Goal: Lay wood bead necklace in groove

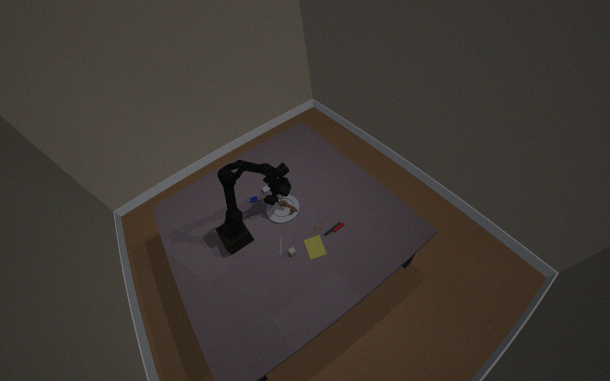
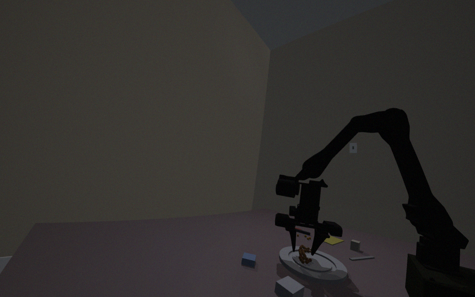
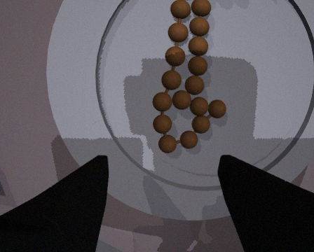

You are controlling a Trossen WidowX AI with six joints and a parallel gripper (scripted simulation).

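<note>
Now: gripper tip 4 cm to the left of the round bead board, 3 cm above it and 2 cm past it. Round my gripper tip: grey block: 14 cm to the left, 3 cm below, 1 cm behind; then blue block: 12 cm ahead, 10 cm to the left, 3 cm below; then thin stick: 22 cm to the right, 17 cm behind, 4 cm below.
</note>
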